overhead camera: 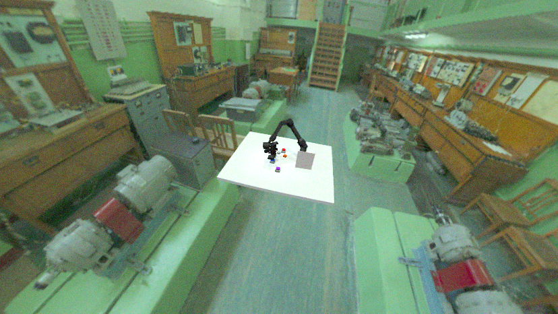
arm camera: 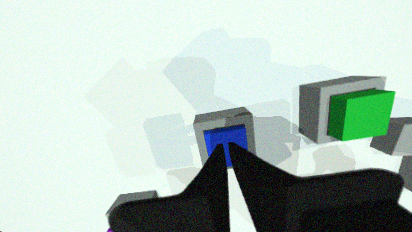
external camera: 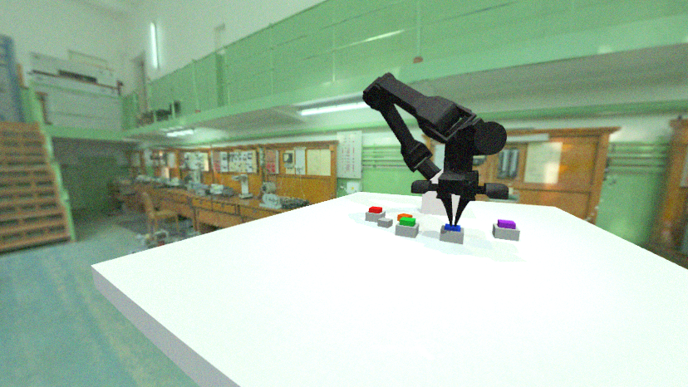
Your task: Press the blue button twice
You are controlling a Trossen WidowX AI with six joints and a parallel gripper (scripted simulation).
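Now: the blue button 10 mm below my gripper tip. The rest, counted from my gripper tip: green button: 100 mm to the right; small grey block: 170 mm to the right, 50 mm behind, 20 mm below; purple button: 120 mm to the left, 80 mm behind.
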